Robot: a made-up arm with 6 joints. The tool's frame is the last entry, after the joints. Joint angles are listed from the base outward. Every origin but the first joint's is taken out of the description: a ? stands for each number. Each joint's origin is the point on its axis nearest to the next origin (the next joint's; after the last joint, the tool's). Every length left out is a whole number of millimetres.
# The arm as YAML. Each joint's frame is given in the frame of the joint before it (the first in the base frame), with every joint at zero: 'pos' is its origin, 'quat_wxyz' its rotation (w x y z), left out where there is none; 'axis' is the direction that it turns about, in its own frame. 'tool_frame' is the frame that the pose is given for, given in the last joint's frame.
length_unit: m
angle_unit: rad
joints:
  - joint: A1
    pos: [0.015, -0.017, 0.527]
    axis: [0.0, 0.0, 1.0]
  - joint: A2
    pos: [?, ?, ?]
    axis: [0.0, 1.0, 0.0]
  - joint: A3
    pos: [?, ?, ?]
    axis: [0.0, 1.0, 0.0]
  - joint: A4
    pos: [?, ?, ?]
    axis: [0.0, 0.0, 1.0]
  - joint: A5
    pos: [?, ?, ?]
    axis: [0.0, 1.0, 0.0]
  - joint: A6
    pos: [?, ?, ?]
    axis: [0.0, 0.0, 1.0]
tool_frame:
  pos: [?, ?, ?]
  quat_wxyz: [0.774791, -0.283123, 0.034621, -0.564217]
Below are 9 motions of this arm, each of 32 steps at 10 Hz.
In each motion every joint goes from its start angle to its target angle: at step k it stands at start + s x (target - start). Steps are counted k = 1, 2, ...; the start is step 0. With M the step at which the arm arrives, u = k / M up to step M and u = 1 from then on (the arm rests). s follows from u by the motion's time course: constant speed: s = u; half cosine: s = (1 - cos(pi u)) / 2; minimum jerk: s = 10 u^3 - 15 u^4 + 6 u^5.
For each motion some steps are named. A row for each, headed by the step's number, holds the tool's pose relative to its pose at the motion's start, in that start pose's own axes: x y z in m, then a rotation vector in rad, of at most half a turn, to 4 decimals.
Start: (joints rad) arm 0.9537 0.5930 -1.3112 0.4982 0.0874 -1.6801
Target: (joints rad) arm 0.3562 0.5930 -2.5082 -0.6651 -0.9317 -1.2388
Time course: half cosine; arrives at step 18
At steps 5, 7, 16, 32:
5: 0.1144 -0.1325 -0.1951 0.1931 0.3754 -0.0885
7: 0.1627 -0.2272 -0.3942 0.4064 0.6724 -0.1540
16: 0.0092 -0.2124 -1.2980 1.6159 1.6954 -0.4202
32: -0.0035 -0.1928 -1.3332 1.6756 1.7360 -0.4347

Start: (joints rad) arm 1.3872 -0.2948 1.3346 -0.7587 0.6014 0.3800
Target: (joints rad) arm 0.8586 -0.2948 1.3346 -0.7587 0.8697 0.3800
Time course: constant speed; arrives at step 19
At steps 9, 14, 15, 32:
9: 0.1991 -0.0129 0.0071 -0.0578 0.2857 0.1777
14: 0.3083 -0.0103 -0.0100 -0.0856 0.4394 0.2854
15: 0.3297 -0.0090 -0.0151 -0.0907 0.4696 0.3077
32: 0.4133 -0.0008 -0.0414 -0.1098 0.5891 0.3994

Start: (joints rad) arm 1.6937 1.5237 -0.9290 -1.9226 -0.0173 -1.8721
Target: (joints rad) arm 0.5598 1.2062 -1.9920 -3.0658 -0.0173 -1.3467
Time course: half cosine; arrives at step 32
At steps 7, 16, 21, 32:
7: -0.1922 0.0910 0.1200 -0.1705 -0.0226 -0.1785
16: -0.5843 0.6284 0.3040 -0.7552 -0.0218 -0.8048
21: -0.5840 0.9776 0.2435 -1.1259 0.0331 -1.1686
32: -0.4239 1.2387 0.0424 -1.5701 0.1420 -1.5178

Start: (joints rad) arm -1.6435 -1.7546 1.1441 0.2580 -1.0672 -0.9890
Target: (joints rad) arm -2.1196 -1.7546 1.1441 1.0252 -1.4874 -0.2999
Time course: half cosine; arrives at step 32
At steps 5, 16, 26, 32:
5: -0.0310 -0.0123 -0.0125 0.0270 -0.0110 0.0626
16: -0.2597 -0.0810 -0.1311 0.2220 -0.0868 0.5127
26: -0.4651 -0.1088 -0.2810 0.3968 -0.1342 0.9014
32: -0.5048 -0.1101 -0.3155 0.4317 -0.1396 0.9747

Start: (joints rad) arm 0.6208 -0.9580 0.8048 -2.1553 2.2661 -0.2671
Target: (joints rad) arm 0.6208 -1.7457 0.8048 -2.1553 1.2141 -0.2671
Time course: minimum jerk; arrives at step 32
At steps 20, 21, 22, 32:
20: 0.7747 -0.1842 0.4168 0.5189 -0.3339 0.1876
21: 0.8221 -0.1840 0.4581 0.5549 -0.3477 0.2105
22: 0.8646 -0.1822 0.4972 0.5878 -0.3592 0.2324
32: 1.0216 -0.1611 0.6624 0.7156 -0.3919 0.3275

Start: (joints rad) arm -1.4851 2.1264 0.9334 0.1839 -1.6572 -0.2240
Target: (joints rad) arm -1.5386 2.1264 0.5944 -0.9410 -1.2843 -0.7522
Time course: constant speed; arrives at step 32
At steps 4, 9, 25, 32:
4: -0.0025 -0.0188 0.0435 -0.0346 -0.0918 -0.1051
9: -0.0063 -0.0439 0.0947 -0.0692 -0.1991 -0.2549
25: -0.0170 -0.1292 0.2327 -0.1120 -0.4738 -0.8503
32: -0.0169 -0.1669 0.2816 -0.0983 -0.5560 -1.1548

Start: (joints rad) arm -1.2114 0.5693 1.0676 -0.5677 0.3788 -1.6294
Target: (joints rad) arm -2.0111 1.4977 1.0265 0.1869 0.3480 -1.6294
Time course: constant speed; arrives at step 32
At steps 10, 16, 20, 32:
10: -0.3517 0.0133 0.4919 -0.0181 -0.4454 0.1116
16: -0.6355 0.0621 0.7175 -0.0381 -0.7137 0.2258
20: -0.8466 0.1014 0.8287 -0.0552 -0.8905 0.3201
32: -1.5243 0.1938 0.9520 -0.1235 -1.4001 0.6805

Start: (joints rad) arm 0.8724 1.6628 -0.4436 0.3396 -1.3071 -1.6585
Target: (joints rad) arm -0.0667 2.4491 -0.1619 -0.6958 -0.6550 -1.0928
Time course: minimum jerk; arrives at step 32
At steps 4, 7, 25, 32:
4: 0.0002 0.0346 0.0009 0.0043 -0.0141 -0.0273
7: 0.0066 0.1591 0.0024 0.0138 -0.0665 -0.1241
25: 0.8934 1.6229 -0.5996 -0.8299 -0.9733 -1.1195
32: 0.9918 1.6721 -0.7132 -0.9640 -1.0420 -1.1423

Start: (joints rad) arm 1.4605 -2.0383 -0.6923 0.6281 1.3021 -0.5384
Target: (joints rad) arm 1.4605 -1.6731 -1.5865 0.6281 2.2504 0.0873
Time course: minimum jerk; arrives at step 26
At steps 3, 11, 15, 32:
3: -0.0039 0.0028 -0.0016 -0.0051 -0.0046 0.0040
11: -0.1135 0.1006 -0.0430 -0.1487 -0.0946 0.1277
15: -0.2078 0.2130 -0.0734 -0.2667 -0.1189 0.2536
32: -0.3284 0.3918 -0.1051 -0.3969 -0.0871 0.4423

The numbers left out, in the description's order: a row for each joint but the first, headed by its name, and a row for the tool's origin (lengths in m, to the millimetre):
A2: -0.005 0.114 0.0
A3: -0.015 0.0 0.734
A4: -0.018 0.0 1.025
A5: 0.021 0.004 0.0
A6: -0.029 0.0 0.119
tool: 0.007 -0.012 0.0

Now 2 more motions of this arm.
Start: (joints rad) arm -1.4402 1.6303 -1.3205 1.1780 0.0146 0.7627
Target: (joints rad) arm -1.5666 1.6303 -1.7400 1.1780 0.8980 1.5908
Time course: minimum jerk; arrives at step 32
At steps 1, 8, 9, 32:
1: -0.0001 0.0001 0.0001 -0.0001 0.0000 0.0003
8: -0.0334 0.0209 0.0217 -0.0407 0.0033 0.0994
9: -0.0449 0.0285 0.0287 -0.0537 0.0063 0.1333
32: -0.3069 0.2700 0.1095 -0.1584 0.3302 0.8364

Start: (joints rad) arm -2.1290 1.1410 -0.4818 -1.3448 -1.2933 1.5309
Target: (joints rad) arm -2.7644 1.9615 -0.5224 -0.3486 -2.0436 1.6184
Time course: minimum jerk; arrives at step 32
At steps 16, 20, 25, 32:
16: -0.1360 0.7165 -0.3628 0.3173 -0.1735 0.1585
20: -0.3277 0.9895 -0.5519 0.4862 -0.1530 0.1345
25: -0.5616 1.1969 -0.7038 0.6198 -0.0839 0.0576
32: -0.6588 1.2625 -0.7508 0.6600 -0.0477 0.0176

